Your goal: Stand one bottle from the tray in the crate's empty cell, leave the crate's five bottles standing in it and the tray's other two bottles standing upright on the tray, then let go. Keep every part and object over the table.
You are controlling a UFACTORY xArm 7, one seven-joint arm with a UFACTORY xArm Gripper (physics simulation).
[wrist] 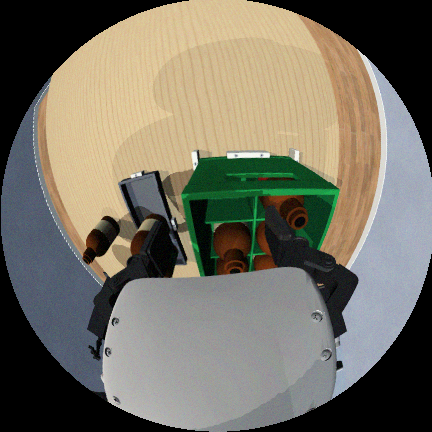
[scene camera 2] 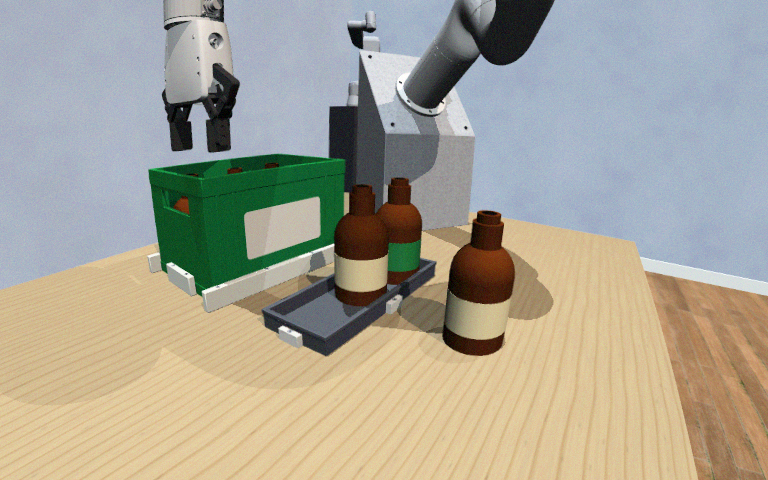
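Seen in the pictures: gripper, fingertip midpoint: [wrist: 214,227] [scene camera 2: 199,151]; arm's base, link origin: [scene camera 2: 420,95].
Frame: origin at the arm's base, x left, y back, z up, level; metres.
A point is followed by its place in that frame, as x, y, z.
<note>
The green crate [scene camera 2: 184,243] {-0.003, -0.554, -0.232} [wrist: 225,170] {0.024, -0.551, -0.202} stands on the table with brown bottles in it. In the wrist view its empty cell [wrist: 225,209] {0.018, -0.461, -0.249} is at the upper left, with a bottle [wrist: 232,239] {0.008, -0.439, -0.189} in the cell below and another [wrist: 295,212] {-0.065, -0.519, -0.149} to the right. My gripper [scene camera 2: 199,148] {0.036, -0.533, -0.099} [wrist: 214,227] {0.036, -0.533, -0.099} is open and empty, pointing down above the crate's rim. A cream-label bottle [scene camera 2: 361,271] {0.215, -0.406, -0.250} [wrist: 147,227] {0.184, -0.417, -0.243} stands on the dark tray [scene camera 2: 305,316] {0.185, -0.476, -0.301} [wrist: 145,192] {0.201, -0.473, -0.301}. A green-label bottle [scene camera 2: 403,254] {0.211, -0.313, -0.252} stands behind it on the tray. Another cream-label bottle [scene camera 2: 478,316] {0.380, -0.399, -0.256} [wrist: 102,234] {0.334, -0.389, -0.235} stands upright on the table, off the tray.
A long white rail [scene camera 2: 254,283] {0.076, -0.485, -0.289} runs along the crate's side, and small white blocks [scene camera 2: 290,336] {0.219, -0.525, -0.294} [wrist: 248,155] sit at the tray and crate edges. The grey robot base [scene camera 2: 424,181] {0.054, -0.043, -0.192} stands behind. The table's edge [scene camera 2: 659,316] {0.565, -0.136, -0.306} is right of the loose bottle in the scene view.
</note>
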